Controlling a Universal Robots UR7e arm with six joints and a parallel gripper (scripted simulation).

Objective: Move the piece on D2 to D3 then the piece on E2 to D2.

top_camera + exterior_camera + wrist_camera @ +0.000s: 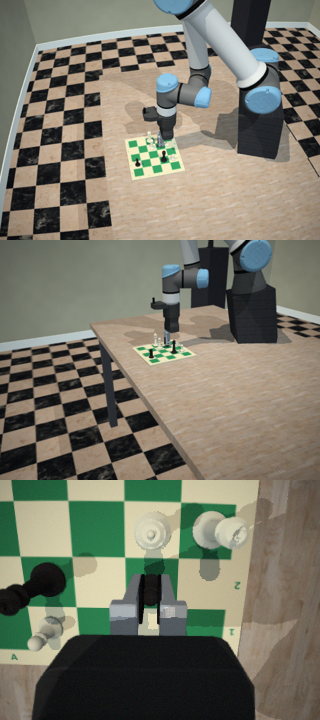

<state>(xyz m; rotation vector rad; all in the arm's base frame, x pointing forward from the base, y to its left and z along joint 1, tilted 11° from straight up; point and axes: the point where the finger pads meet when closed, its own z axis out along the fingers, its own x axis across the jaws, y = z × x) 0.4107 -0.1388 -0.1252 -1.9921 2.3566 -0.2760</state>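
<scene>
Now: the black pawn 1 cm below my hand. From my hand the other things lie so: tall white piece 3 cm ahead, 5 cm to the right; green-and-cream board 4 cm ahead, 3 cm to the left, 3 cm below; small white piece 2 cm behind, 8 cm to the left, 2 cm below.
</scene>
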